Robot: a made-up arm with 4 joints.
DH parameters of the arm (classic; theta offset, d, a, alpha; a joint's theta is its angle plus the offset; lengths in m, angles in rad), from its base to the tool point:
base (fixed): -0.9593 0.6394 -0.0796 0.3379
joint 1: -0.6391 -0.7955 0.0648 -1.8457
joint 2: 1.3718 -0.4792 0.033 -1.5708
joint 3: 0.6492 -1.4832 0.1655 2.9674
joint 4: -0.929 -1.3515 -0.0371 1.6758
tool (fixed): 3.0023 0.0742 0 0
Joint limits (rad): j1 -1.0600..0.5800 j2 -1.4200..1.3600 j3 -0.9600..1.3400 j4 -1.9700..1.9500
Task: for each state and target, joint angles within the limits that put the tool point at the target. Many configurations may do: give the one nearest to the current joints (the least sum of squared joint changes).
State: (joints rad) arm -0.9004 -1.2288 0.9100 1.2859
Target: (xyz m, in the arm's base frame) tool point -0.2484 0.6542 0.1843
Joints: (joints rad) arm -0.5548 -1.4098 0.9715 1.2340
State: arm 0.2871 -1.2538 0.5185 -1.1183
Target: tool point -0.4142 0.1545 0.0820
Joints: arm 0.0334 -0.8031 0.8522 -0.6542
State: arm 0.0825 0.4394 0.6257 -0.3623
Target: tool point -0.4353 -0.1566 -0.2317
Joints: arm 0.3077 0.9541 0.0729 -0.5511
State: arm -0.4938 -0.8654 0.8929 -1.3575
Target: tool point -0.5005 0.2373 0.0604
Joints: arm -0.1973 -0.7173 0.8037 -1.8445
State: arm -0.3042 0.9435 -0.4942 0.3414
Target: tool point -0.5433 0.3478 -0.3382
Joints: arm -0.1781 0.9041 -0.9329 0.3162
